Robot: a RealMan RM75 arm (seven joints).
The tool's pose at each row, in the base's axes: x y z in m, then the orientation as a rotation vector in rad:
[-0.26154 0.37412 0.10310 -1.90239 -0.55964 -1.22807]
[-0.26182 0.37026 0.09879 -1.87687 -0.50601 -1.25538]
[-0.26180 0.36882 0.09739 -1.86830 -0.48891 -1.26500]
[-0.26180 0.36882 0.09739 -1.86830 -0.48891 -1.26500]
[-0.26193 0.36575 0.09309 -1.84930 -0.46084 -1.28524]
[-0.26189 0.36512 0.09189 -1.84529 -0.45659 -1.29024]
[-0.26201 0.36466 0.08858 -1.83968 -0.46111 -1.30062]
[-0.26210 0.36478 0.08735 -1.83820 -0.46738 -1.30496]
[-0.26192 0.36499 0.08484 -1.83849 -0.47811 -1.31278]
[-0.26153 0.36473 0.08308 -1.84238 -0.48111 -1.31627]
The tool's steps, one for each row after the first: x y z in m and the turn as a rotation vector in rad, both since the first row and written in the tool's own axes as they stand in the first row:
[-0.00380 0.00371 -0.00230 -0.00699 0.04574 0.02555]
[-0.00498 0.00511 -0.00314 -0.00957 0.06101 0.03318]
[-0.00498 0.00511 -0.00314 -0.00957 0.06101 0.03318]
[-0.00875 0.00846 -0.00472 -0.01247 0.09091 0.04389]
[-0.00978 0.00931 -0.00494 -0.01302 0.09700 0.04462]
[-0.01279 0.01074 -0.00465 -0.01259 0.10351 0.03687]
[-0.01394 0.01107 -0.00433 -0.01189 0.10423 0.03060]
[-0.01613 0.01202 -0.00350 -0.01303 0.10414 0.01932]
[-0.01753 0.01312 -0.00311 -0.01687 0.10273 0.01505]

